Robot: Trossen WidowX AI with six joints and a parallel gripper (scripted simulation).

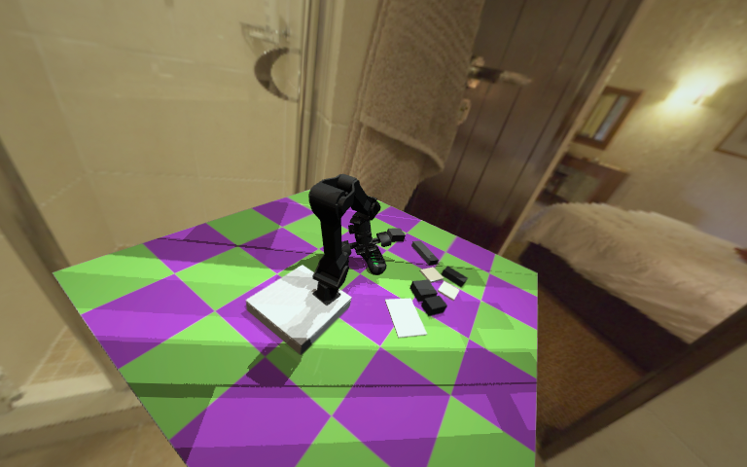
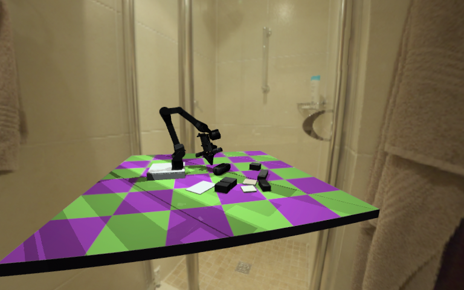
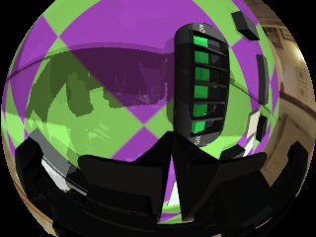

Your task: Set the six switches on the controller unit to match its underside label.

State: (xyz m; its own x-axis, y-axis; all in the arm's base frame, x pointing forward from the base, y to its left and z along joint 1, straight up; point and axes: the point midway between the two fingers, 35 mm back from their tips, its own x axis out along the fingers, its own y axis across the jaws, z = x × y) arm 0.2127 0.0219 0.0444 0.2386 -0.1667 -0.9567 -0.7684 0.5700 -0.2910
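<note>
Right now the small dark block is 31 cm ahead of my gripper tip, 6 cm to the left of it and 4 cm below it. Also, from my gripper tip: white card 23 cm to the right, 7 cm behind, 5 cm below; long dark bar 32 cm ahead, 11 cm to the right, 4 cm below.
</note>
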